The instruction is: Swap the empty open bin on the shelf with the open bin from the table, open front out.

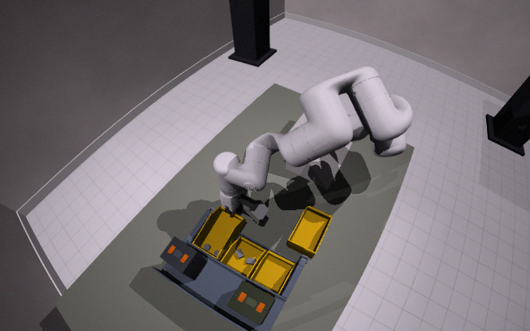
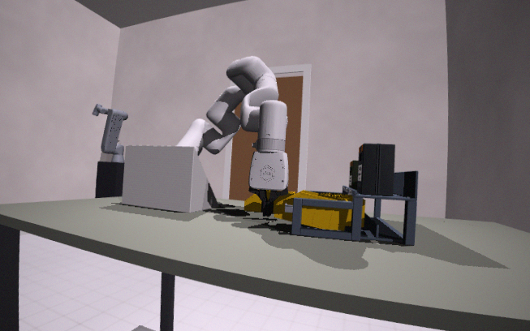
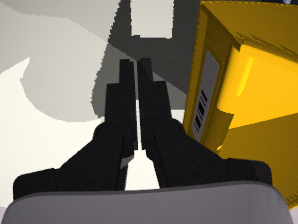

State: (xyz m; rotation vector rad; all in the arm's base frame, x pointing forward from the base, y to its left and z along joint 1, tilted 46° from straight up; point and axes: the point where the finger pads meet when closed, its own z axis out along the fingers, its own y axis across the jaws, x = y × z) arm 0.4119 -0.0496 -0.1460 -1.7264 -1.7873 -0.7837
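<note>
Right now the shelf's front bar is 120 mm to the left of my hand, 70 mm ahead of it and 30 mm below it. From my hand the other things lie so: black box (270 mm ahead, 120 mm above, 10 mm to the left).
</note>
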